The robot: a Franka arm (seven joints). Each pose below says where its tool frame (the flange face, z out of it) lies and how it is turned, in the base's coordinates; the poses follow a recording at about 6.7 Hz.
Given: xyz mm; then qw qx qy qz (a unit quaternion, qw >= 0).
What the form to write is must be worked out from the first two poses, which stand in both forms.
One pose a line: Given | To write
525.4, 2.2, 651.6, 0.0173, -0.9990, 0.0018, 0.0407 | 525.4, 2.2, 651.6, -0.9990, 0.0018, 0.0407, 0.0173
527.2, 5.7, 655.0, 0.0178, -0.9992, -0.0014, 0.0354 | 527.2, 5.7, 655.0, -0.9992, -0.0014, 0.0354, 0.0178
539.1, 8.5, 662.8, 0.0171, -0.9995, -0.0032, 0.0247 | 539.1, 8.5, 662.8, -0.9995, -0.0032, 0.0247, 0.0171
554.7, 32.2, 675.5, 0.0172, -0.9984, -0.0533, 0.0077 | 554.7, 32.2, 675.5, -0.9984, -0.0533, 0.0077, 0.0172
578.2, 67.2, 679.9, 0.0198, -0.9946, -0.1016, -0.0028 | 578.2, 67.2, 679.9, -0.9946, -0.1016, -0.0028, 0.0198
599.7, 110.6, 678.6, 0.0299, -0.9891, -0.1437, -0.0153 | 599.7, 110.6, 678.6, -0.9891, -0.1437, -0.0153, 0.0299
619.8, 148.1, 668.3, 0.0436, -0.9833, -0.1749, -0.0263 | 619.8, 148.1, 668.3, -0.9833, -0.1749, -0.0263, 0.0436
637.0, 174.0, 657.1, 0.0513, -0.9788, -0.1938, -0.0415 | 637.0, 174.0, 657.1, -0.9788, -0.1938, -0.0415, 0.0513
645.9, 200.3, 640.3, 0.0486, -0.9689, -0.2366, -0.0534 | 645.9, 200.3, 640.3, -0.9689, -0.2366, -0.0534, 0.0486
